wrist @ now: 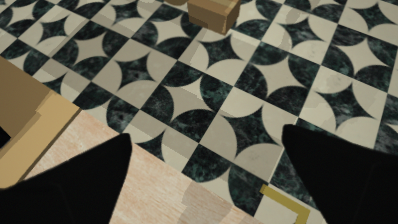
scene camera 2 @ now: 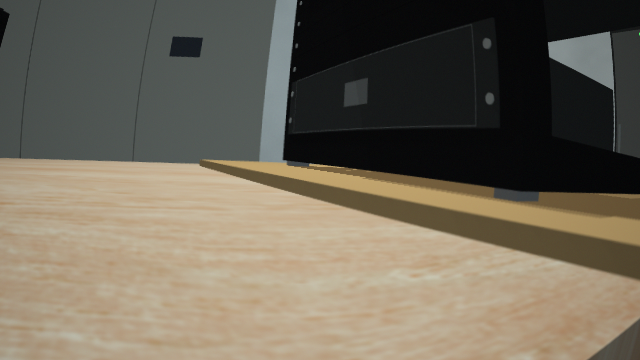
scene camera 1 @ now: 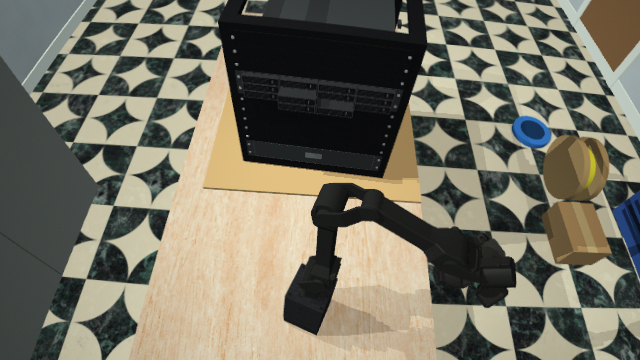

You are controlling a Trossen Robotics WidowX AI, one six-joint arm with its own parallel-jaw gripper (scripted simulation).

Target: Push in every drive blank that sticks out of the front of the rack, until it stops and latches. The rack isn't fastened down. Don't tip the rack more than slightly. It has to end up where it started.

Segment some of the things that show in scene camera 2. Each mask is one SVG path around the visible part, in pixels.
A black rack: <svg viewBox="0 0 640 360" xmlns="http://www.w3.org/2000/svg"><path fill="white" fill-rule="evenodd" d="M297 0L283 160L287 161L287 165L309 167L309 163L493 187L494 198L516 202L538 201L539 192L640 194L640 158L613 151L613 90L550 58L548 42L640 26L640 0Z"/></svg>
